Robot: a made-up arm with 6 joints.
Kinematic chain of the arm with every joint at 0, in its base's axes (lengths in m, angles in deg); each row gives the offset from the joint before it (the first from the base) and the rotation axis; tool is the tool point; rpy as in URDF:
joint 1: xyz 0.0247 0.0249 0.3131 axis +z
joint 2: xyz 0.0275 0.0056 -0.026 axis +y
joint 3: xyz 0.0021 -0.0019 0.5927 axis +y
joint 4: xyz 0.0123 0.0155 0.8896 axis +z
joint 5: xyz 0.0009 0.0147 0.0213 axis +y
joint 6: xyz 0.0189 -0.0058 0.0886 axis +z
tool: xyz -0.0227 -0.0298 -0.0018 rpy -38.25 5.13 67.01
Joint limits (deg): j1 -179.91..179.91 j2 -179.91..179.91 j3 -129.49..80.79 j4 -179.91..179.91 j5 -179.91..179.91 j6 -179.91..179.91
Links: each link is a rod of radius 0.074 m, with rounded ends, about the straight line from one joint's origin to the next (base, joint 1, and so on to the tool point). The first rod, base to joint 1, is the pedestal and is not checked.
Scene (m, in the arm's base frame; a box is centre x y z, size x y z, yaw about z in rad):
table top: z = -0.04
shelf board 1: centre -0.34 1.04 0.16 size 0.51 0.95 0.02 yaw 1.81
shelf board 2: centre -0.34 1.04 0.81 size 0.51 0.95 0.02 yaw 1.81
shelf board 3: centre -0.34 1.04 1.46 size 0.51 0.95 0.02 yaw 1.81
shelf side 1: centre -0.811 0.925 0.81 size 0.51 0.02 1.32 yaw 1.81
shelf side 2: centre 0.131 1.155 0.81 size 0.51 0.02 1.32 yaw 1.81
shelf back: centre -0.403 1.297 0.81 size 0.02 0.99 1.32 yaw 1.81
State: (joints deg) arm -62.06 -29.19 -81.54 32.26 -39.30 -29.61
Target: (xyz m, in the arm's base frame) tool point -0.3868 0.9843 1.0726
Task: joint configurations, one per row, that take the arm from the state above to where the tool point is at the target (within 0.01 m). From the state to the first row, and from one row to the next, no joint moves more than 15 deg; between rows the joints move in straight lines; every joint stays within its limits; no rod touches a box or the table.
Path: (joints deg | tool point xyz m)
1: -59.23 -17.98 -93.53 31.75 -43.84 -30.44 | -0.5228 0.9006 0.4567
2: -56.40 -6.76 -105.52 31.24 -48.38 -31.27 | -0.4968 0.7671 0.4679
3: -53.57 4.45 -117.50 30.72 -52.92 -32.09 | -0.4571 0.6366 0.4573
4: -50.74 15.67 -129.49 30.21 -57.47 -32.92 | -0.4067 0.5134 0.4249
5: -56.13 23.19 -115.23 30.94 -53.18 -32.04 | -0.3774 0.5796 0.7447
6: -61.52 30.72 -100.96 31.68 -48.89 -31.17 | -0.2752 0.5268 1.0727
7: -63.65 16.45 -88.45 32.02 -45.09 -30.48 | -0.3205 0.6694 1.1084
8: -65.78 2.18 -75.94 32.36 -41.30 -29.80 | -0.3593 0.8247 1.1089
9: -67.92 -12.09 -63.43 32.71 -37.50 -29.11 | -0.3867 0.9843 1.0725

